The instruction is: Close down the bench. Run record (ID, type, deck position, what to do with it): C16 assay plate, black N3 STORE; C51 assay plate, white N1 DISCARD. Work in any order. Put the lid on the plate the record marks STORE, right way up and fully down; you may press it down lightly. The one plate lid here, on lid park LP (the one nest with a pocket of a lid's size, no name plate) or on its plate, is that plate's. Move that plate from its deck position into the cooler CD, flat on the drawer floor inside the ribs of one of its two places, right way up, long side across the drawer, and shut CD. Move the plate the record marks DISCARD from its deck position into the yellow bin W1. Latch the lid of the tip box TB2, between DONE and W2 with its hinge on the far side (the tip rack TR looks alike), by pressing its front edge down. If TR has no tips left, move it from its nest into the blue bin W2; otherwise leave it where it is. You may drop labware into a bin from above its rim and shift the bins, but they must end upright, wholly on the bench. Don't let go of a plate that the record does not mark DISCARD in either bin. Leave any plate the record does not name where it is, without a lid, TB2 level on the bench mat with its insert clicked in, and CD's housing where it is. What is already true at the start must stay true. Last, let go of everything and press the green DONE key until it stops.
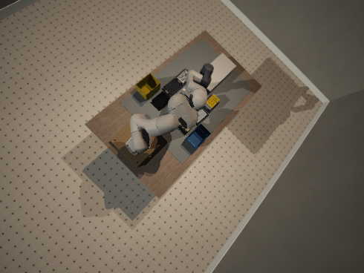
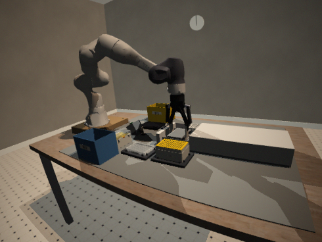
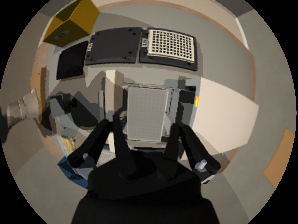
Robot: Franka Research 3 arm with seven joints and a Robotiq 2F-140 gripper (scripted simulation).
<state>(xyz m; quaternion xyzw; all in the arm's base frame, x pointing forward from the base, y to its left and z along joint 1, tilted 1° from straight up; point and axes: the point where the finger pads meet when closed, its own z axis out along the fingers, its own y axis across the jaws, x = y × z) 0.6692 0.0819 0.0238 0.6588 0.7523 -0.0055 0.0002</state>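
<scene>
My hand is 10 mm above the grey plate lid. From my hand the other things lie so: cooler drawer: 30 mm ahead, 40 mm below; then tip rack TR: 70 mm ahead, 180 mm to the right, 10 mm below; then cooler CD: 170 mm ahead, 20 mm to the left, 30 mm below.
</scene>
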